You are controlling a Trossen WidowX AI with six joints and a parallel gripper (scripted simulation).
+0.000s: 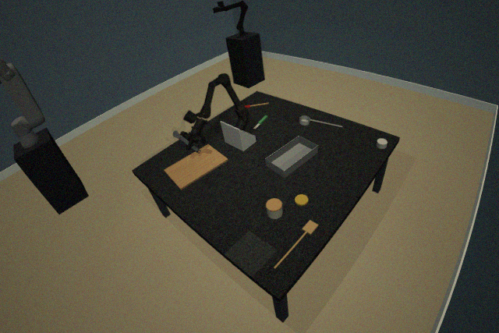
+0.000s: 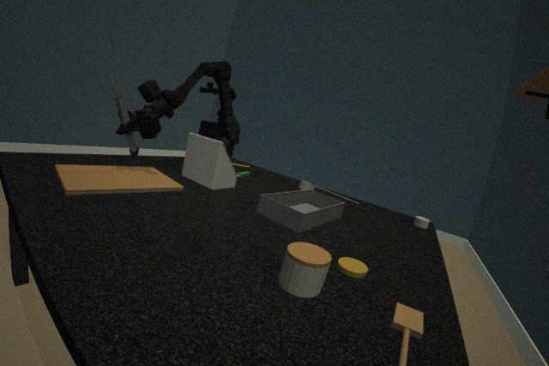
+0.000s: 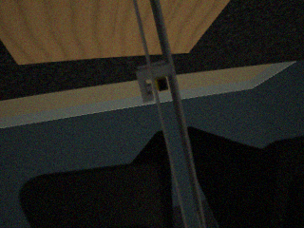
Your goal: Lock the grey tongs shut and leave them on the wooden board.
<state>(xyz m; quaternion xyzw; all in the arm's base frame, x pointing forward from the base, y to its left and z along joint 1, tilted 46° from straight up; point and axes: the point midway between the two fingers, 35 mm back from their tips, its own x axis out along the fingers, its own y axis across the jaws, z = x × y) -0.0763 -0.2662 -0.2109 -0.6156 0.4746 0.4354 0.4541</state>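
The wooden board is 20 mm to the left of my gripper tip and 140 mm below it. From my gripper tip the other things lie so: yellow disc (690 mm ahead, 230 mm to the left, 140 mm below); then roasting tin (440 mm ahead, 450 mm to the left, 120 mm below).
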